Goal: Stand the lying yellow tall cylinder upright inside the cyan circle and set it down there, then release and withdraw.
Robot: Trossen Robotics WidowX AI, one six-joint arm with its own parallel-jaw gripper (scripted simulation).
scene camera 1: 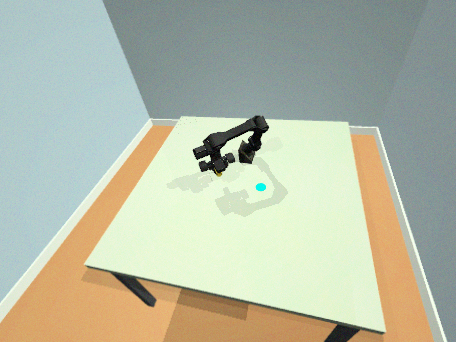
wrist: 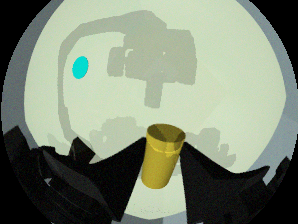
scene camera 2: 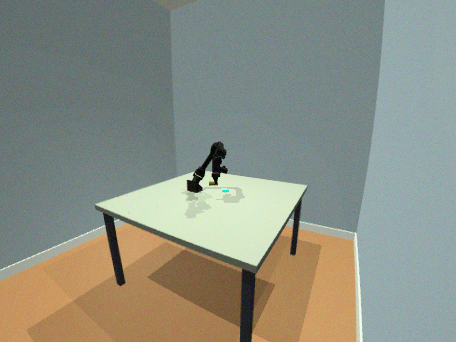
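Note:
Yellow tall cylinder (wrist: 164, 142) held by my gripper (wrist: 164, 144).

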